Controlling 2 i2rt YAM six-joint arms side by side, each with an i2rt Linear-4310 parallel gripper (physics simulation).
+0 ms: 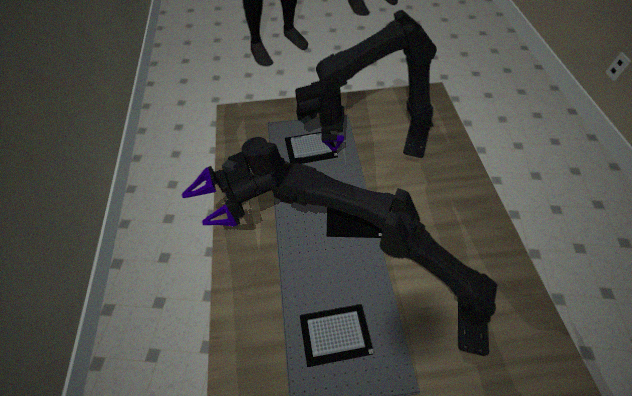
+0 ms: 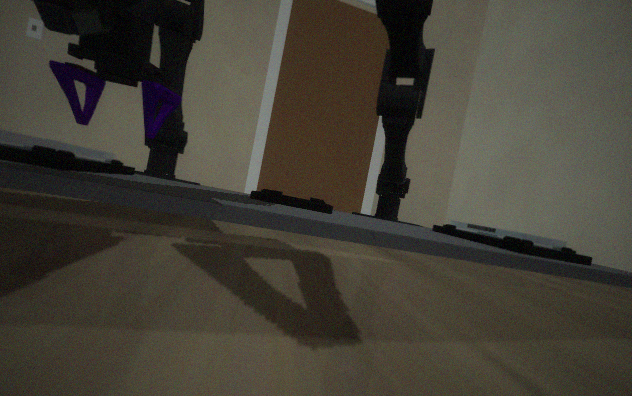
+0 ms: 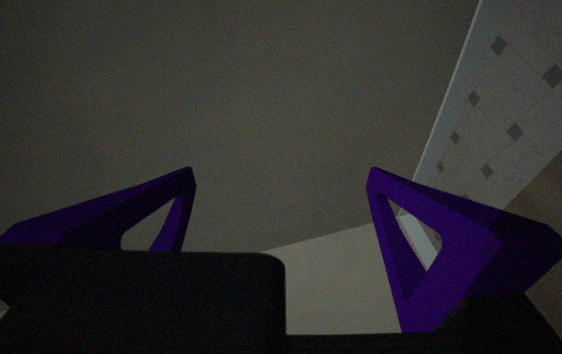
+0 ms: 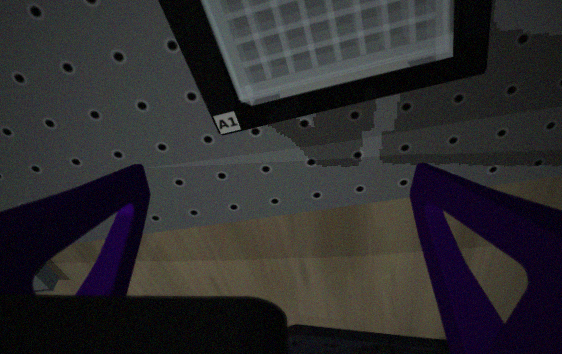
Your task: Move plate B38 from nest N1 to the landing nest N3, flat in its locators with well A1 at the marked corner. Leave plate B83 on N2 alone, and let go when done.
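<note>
A clear well plate [image 1: 309, 146] [image 2: 95, 152] [image 4: 325, 40] lies in a black nest [image 1: 310, 160] [image 4: 207, 65] at the board's far end, A1 tag at one corner. Another plate [image 1: 336, 334] [image 2: 530, 238] lies in the near nest [image 1: 332, 359]. The middle nest [image 1: 352, 227] [image 2: 290, 200] shows no plate; the left arm hides part. Plate and nest numbers are unreadable. My right gripper [image 1: 334, 145] [image 2: 118, 131] [image 4: 280, 178] is open and empty, above the board by the far plate's A1 side. My left gripper [image 1: 195, 208] [image 3: 281, 176] is open and empty, past the table's left edge.
The nests stand in a row on a grey perforated board [image 1: 325, 270] on the wooden table [image 1: 240, 300]. The left arm's links [image 1: 345, 190] cross above the board between the far and middle nests. Dark legs [image 1: 255, 30] stand beyond the table's far end.
</note>
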